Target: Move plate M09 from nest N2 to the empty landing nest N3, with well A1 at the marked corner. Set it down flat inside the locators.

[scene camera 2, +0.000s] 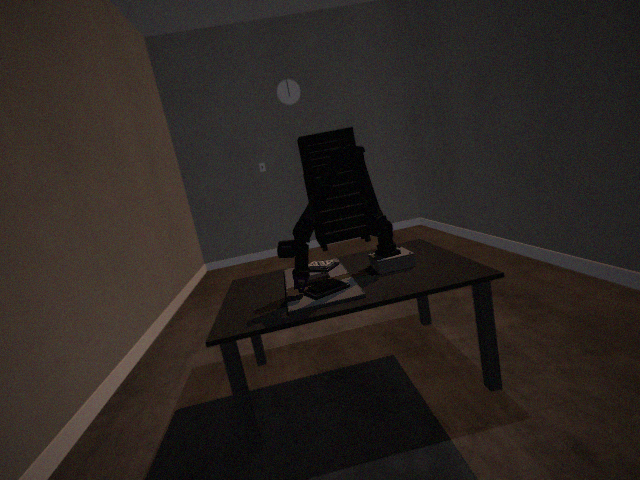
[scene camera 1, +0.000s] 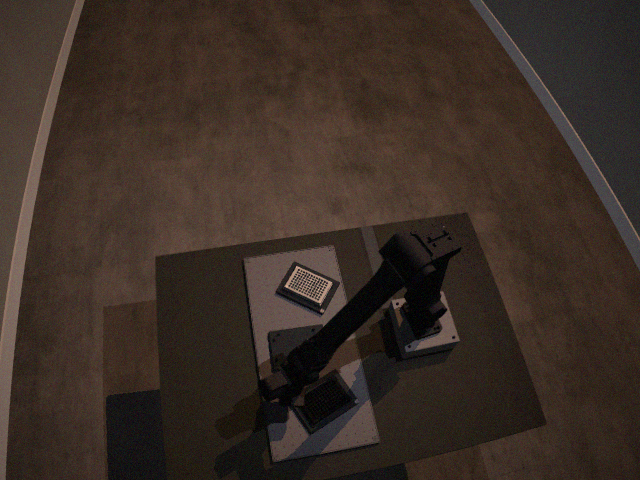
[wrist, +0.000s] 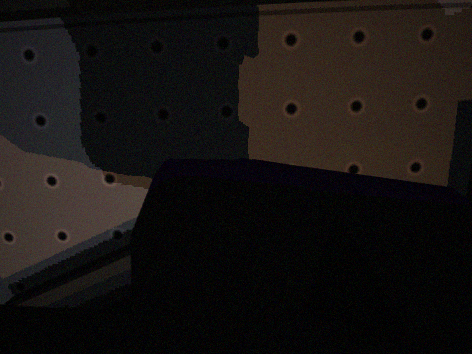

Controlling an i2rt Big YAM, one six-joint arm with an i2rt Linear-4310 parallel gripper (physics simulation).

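Note:
A dark well plate (scene camera 1: pixel 325 400) (scene camera 2: pixel 324 287) sits in the front nest of the grey perforated board (scene camera 1: pixel 261 305) (scene camera 2: pixel 330 301) (wrist: pixel 343 76). My gripper (scene camera 1: pixel 282 395) (scene camera 2: pixel 299 283) is low at the plate's left end, with its fingers shut and nothing seen between them. The empty dark nest (scene camera 1: pixel 285 341) lies in the board's middle, partly under my arm. A white well plate (scene camera 1: pixel 309 286) (scene camera 2: pixel 323 265) sits in the far nest. In the wrist view the gripper is a black mass and its fingertips cannot be made out.
The board lies on a dark table (scene camera 1: pixel 196 310) (scene camera 2: pixel 439 273). My arm's base block (scene camera 1: pixel 445 330) (scene camera 2: pixel 392 260) stands to the board's right. A dark chair (scene camera 2: pixel 335 186) stands behind the table. The scene is very dim.

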